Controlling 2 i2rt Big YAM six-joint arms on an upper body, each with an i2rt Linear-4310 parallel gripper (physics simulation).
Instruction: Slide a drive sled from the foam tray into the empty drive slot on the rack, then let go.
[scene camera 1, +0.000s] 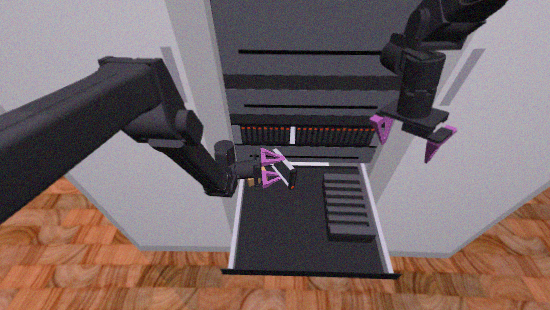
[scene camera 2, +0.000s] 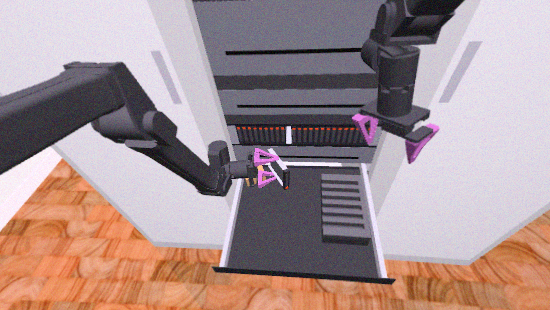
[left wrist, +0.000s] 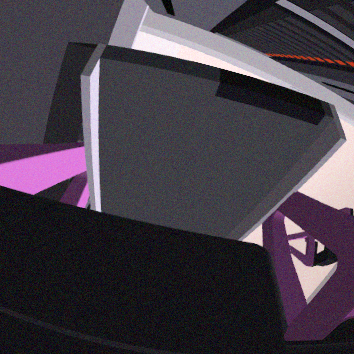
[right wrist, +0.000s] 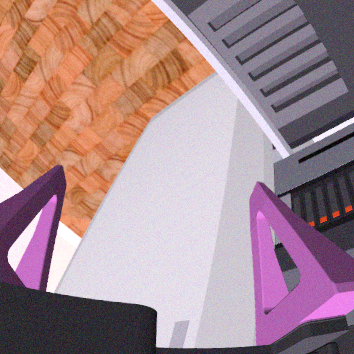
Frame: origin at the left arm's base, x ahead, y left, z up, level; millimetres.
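Where they show: left gripper, fingertip midpoint: (scene camera 1: 284, 167) (scene camera 2: 279, 167) (left wrist: 185, 174); right gripper, fingertip midpoint: (scene camera 1: 403, 152) (scene camera 2: 389, 152) (left wrist: 289, 232) (right wrist: 158, 182).
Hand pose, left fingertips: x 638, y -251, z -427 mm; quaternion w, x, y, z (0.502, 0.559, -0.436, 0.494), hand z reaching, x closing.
Note:
After its pixels a point has its place.
The drive sled (scene camera 1: 293, 178) @(y -278, x 584, z -413 mm) (scene camera 2: 286, 178) @(y -277, x 583, z -411 mm) (left wrist: 200, 150) @(y -232, x 656, z -428 mm), dark with light side rails and a small red mark, is held tilted above the drawer. My left gripper (scene camera 1: 282, 167) @(y -251, x 638, z -427 mm) (scene camera 2: 276, 167) @(y -251, x 638, z -427 mm) (left wrist: 185, 174) @(y -251, x 638, z -427 mm) is shut on it, one finger at each side. The rack's drive row (scene camera 1: 330, 136) @(y -400, x 727, z -374 mm) (scene camera 2: 325, 136) @(y -396, x 727, z -375 mm) (right wrist: 326, 200) @(y -482, x 727, z -371 mm) has red-marked drives; a white strip (scene camera 1: 292, 135) @(y -279, x 767, z -412 mm) (scene camera 2: 288, 135) among them appears to be the empty slot. The foam tray (scene camera 1: 350, 231) @(y -444, x 455, z -491 mm) (scene camera 2: 345, 233) @(y -447, x 455, z -490 mm) (right wrist: 312, 105) @(y -449, x 657, z -491 mm) lies at the drawer's right in the scene views. My right gripper (scene camera 1: 405, 152) @(y -501, x 499, z -194 mm) (scene camera 2: 390, 153) @(y -501, x 499, z -194 mm) (right wrist: 158, 182) @(y -501, x 499, z -194 mm) is open and empty, high at the right.
The pulled-out drawer (scene camera 1: 310, 273) @(y -324, x 348, z -524 mm) (scene camera 2: 304, 275) @(y -334, x 348, z -529 mm) has raised white side rails. A tan block (scene camera 1: 251, 182) @(y -139, x 645, z -524 mm) (scene camera 2: 248, 181) @(y -137, x 643, z -518 mm) shows partly behind my left gripper. White panels (scene camera 1: 125, 200) @(y 424, x 708, z -762 mm) (scene camera 2: 150, 200) @(y 364, x 708, z -779 mm) (right wrist: 165, 200) @(y -820, x 708, z -527 mm) flank the rack on both sides.

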